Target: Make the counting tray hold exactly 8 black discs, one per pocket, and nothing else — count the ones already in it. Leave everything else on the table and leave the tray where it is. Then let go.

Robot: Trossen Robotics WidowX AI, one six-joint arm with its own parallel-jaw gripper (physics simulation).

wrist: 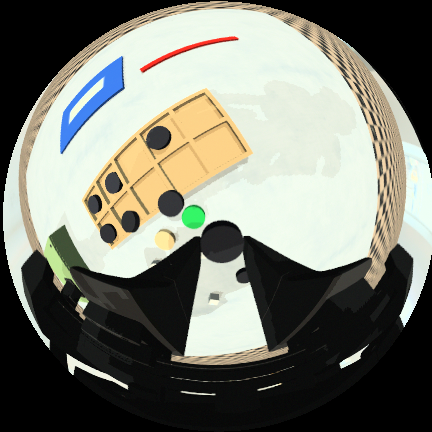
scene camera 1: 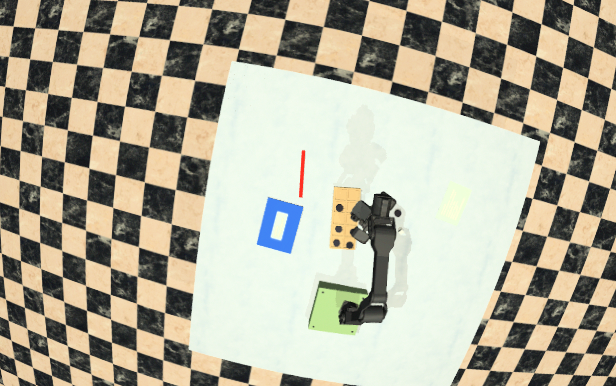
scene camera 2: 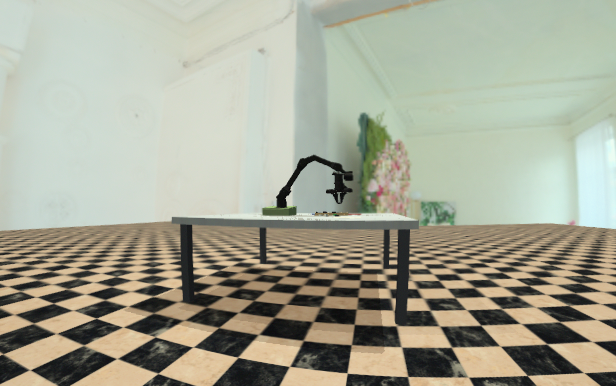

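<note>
The wooden counting tray [scene camera 1: 348,194] [wrist: 220,142] has two rows of pockets. Black discs lie in two pockets of its far row [wrist: 158,137] [wrist: 113,182], in that row's end pocket [wrist: 94,204], and in two near-row pockets [wrist: 108,233] [wrist: 130,221]. Another black disc [wrist: 170,203] overlaps the tray's near long rim; whether it rests on the rim is unclear. My gripper [scene camera 2: 340,202] [wrist: 221,241] is shut on a black disc [wrist: 222,241], held above the table beside the tray. A loose black disc [scene camera 1: 397,213] [wrist: 243,275] lies on the table, partly behind a finger in the wrist view.
A green disc [wrist: 193,217] and a tan disc [wrist: 165,239] lie near the tray. A white cube [wrist: 214,298] shows between the fingers. A blue frame [scene camera 1: 263,225] [wrist: 116,80], a red strip [scene camera 1: 302,173] [wrist: 190,49] and a pale yellow sheet [scene camera 1: 454,203] lie farther off.
</note>
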